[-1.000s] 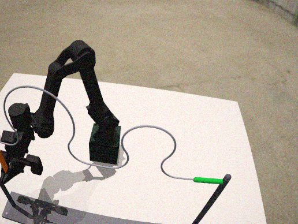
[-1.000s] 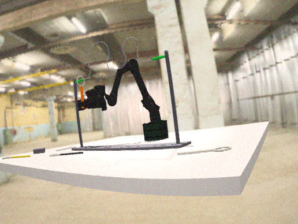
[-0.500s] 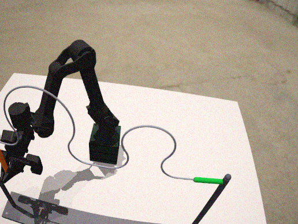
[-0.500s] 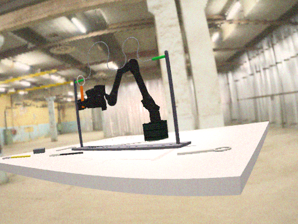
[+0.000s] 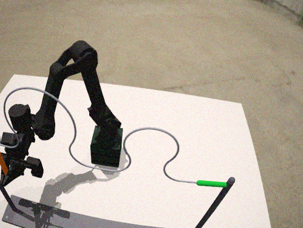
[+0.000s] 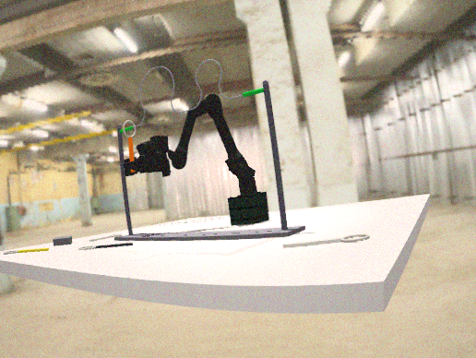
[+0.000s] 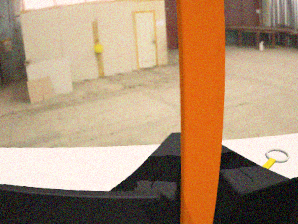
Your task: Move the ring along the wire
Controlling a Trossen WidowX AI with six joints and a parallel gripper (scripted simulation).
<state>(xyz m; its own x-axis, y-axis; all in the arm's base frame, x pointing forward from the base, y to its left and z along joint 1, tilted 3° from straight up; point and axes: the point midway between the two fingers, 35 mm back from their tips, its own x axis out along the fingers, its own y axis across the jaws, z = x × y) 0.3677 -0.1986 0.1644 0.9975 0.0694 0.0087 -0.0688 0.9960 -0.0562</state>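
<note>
Right now my gripper tip is 8 cm below the orange-handled ring and 4 cm past it. From my gripper tip the other things lie so: grey block 27 cm to the right, 24 cm below, 15 cm ahead; pale ring tool 75 cm to the left, 25 cm below, 9 cm ahead; yellow-handled ring tool 36 cm ahead, 25 cm below, 20 cm to the right.
</note>
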